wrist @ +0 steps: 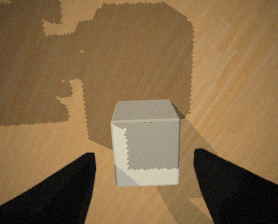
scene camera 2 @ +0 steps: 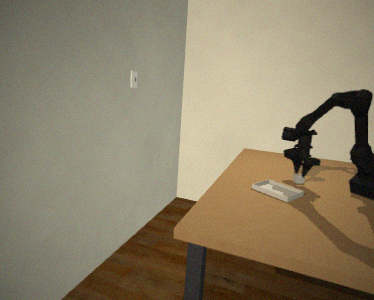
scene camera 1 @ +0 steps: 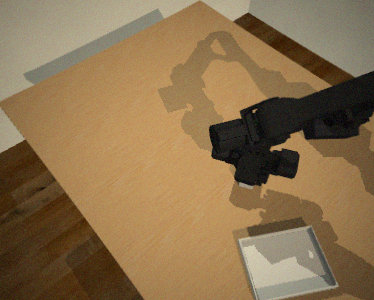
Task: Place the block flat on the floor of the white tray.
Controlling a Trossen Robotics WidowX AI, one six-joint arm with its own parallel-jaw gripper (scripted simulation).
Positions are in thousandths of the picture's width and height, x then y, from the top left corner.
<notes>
I see my gripper (scene camera 1: 667,578) and a block (wrist: 523,596).
My gripper shows as well in the wrist view (wrist: 520,708).
</notes>
